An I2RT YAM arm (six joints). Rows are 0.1 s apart.
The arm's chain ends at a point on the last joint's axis. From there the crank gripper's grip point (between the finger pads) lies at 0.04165 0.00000 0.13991 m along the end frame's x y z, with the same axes.
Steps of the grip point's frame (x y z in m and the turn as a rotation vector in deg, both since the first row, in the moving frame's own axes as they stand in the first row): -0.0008, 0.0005, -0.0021, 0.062, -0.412, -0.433; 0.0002, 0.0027, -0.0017, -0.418, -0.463, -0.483; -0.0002, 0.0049, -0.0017, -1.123, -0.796, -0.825; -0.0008, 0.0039, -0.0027, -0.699, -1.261, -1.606; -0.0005, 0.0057, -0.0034, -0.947, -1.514, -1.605; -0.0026, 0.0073, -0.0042, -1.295, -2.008, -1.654; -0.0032, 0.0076, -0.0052, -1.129, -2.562, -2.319; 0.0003, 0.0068, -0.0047, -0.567, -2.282, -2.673; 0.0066, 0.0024, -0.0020, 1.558, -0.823, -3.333; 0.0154, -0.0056, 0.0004, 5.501, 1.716, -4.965
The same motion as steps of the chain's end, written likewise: 0.0002, 0.0010, -0.0024, 0.062, -0.412, -0.433; 0.0013, 0.0020, -0.0020, -0.418, -0.463, -0.483; 0.0017, 0.0027, -0.0022, -1.123, -0.796, -0.825; 0.0023, 0.0033, -0.0036, -0.699, -1.261, -1.606; 0.0032, 0.0045, -0.0044, -0.947, -1.514, -1.605; 0.0023, 0.0053, -0.0056, -1.295, -2.008, -1.654; 0.0031, 0.0064, -0.0069, -1.129, -2.562, -2.319; 0.0059, 0.0072, -0.0062, -0.567, -2.282, -2.673; 0.0088, 0.0086, -0.0025, 1.558, -0.823, -3.333; 0.0120, 0.0115, 0.0025, 5.501, 1.716, -4.965
